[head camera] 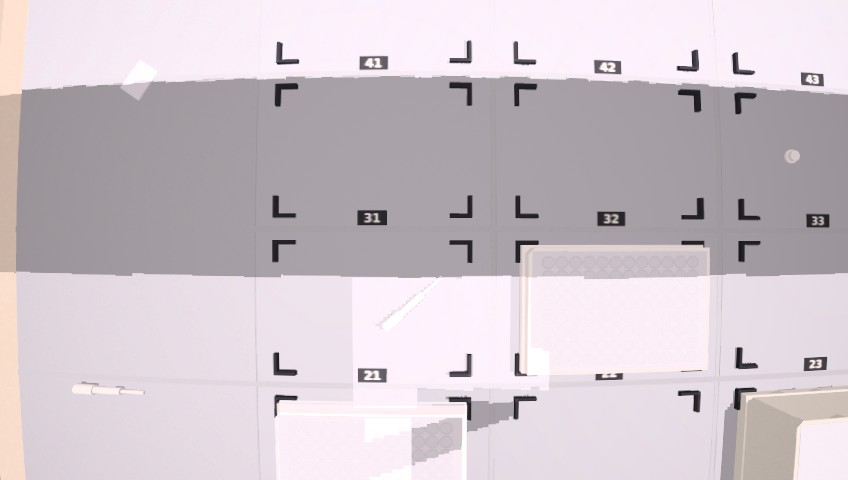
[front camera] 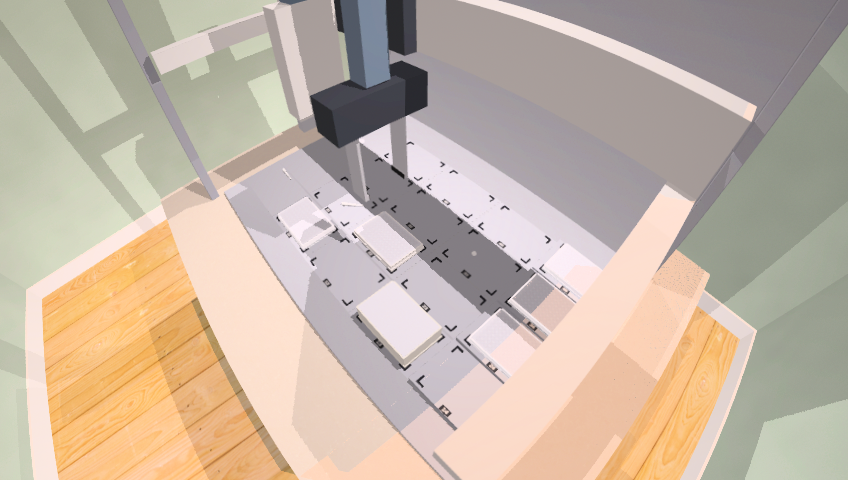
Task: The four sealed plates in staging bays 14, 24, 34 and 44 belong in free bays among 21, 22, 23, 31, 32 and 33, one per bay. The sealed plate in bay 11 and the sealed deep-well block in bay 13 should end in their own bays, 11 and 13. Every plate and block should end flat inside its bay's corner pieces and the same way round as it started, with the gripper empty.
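Seen in the pictures: gripper, fingertip midpoint: (front camera: 381, 183); robot's base, origin of the base link: (front camera: 278, 218).
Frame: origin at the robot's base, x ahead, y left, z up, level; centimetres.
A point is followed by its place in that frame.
Note:
My gripper (front camera: 382, 187) @(x 22.8, y 15.0, z 16.0 cm) hangs high over the left part of the deck, its jaws apart with nothing between them; it does not show in the head view. A sealed plate (front camera: 387, 240) @(x 23.5, y 14.4, z 1.4 cm) (head camera: 618, 315) @(x 22.5, y 14.7, z 1.4 cm) lies at bay 22, looks flat, and covers most of its corner pieces. The bay 11 plate (front camera: 303, 223) @(x 7.3, y 3.5, z 1.4 cm) (head camera: 333, 452) @(x 4.0, y 5.8, z 1.4 cm) lies at its bay. The tall deep-well block (front camera: 399, 318) @(x 39.5, y 4.4, z 4.2 cm) (head camera: 773, 440) @(x 33.0, y 6.4, z 2.7 cm) stands at bay 13. Three more plates, at bay 24 (front camera: 499, 336) @(x 52.9, y 14.7, z 2.9 cm), bay 34 (front camera: 538, 297) @(x 53.0, y 25.6, z 2.9 cm) and bay 44 (front camera: 568, 264) @(x 52.9, y 36.2, z 2.9 cm), lie at the right, partly hidden by the frame.
A pen-like tool (front camera: 351, 204) @(x 9.1, y 15.2, z 0.4 cm) (head camera: 404, 306) @(x 8.6, y 15.2, z 0.5 cm) lies inside bay 21. A similar tool (front camera: 286, 173) @(x -12.6, y 8.8, z 0.5 cm) (head camera: 104, 390) @(x -12.6, y 8.9, z 0.5 cm) lies left of the bays. A small round object (front camera: 474, 253) @(x 37.1, y 25.7, z 0.4 cm) (head camera: 792, 155) @(x 36.7, y 25.8, z 0.4 cm) lies in bay 33. A pale beam (front camera: 571, 380) @(x 63.1, y -1.2, z 40.0 cm) crosses the right front.

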